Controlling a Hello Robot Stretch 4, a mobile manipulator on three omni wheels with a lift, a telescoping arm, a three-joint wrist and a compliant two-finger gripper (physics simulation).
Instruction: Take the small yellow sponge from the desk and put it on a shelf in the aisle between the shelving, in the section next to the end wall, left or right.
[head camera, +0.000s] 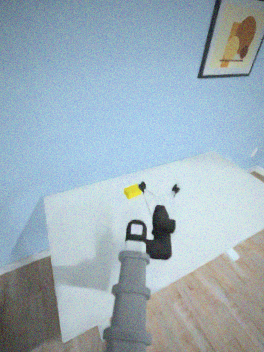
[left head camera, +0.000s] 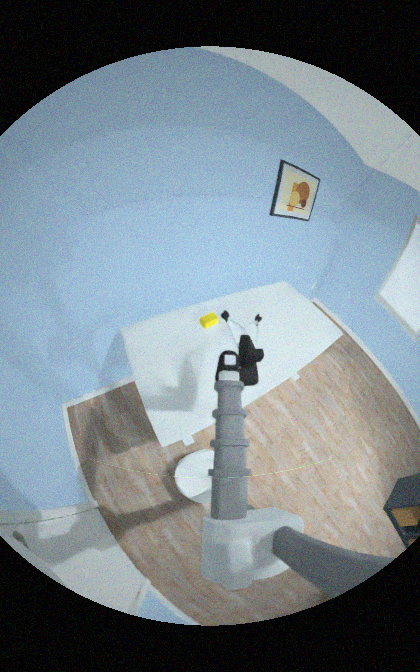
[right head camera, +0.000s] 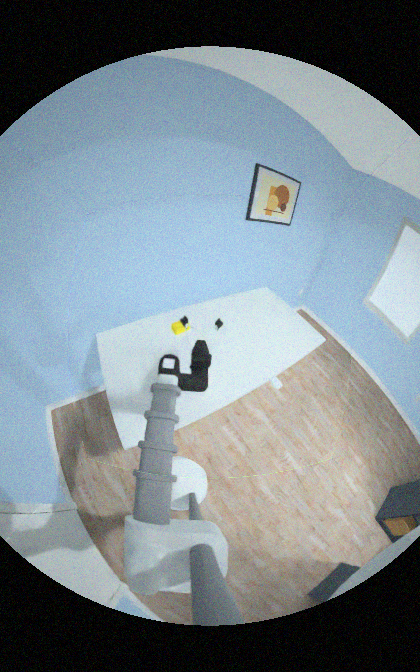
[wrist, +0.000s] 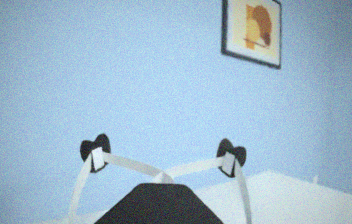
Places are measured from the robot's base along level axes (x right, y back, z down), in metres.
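Where they show: gripper, fingertip midpoint: (head camera: 158, 184) (wrist: 164, 149).
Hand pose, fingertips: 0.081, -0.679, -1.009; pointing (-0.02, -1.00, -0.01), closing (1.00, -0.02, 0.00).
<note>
After its pixels a point has its place, as x, y, z.
The small yellow sponge (head camera: 132, 191) @[-0.046, -0.893, -0.738] (left head camera: 209, 320) (right head camera: 178, 328) lies on the white desk (head camera: 210, 200) @[0.475, -0.923, -0.693] (left head camera: 295, 330) (right head camera: 270, 340) (wrist: 280, 200) @[0.544, -1.203, -0.692], near the edge along the blue wall. My gripper (head camera: 159, 188) @[0.081, -0.679, -1.009] (left head camera: 241, 317) (right head camera: 201, 322) (wrist: 164, 149) @[0.081, -0.679, -1.009] is open, with its fingers wide apart and no object between them. It points toward the wall above the desk. In the head views the sponge shows just left of the left fingertip, which overlaps its right side in the right head view. The sponge does not show in the wrist view. The aisle shelves cannot be made out.
A framed picture (head camera: 235, 42) @[0.545, -1.580, -1.526] (left head camera: 296, 192) (right head camera: 274, 196) (wrist: 252, 30) @[0.526, -1.567, -1.489] hangs on the wall. A round white object (left head camera: 190, 475) (right head camera: 194, 482) stands on the floor before the desk, partly behind my arm. A dark unit with an orange-brown part (left head camera: 406, 516) (right head camera: 400, 526) stands at the lower right.
</note>
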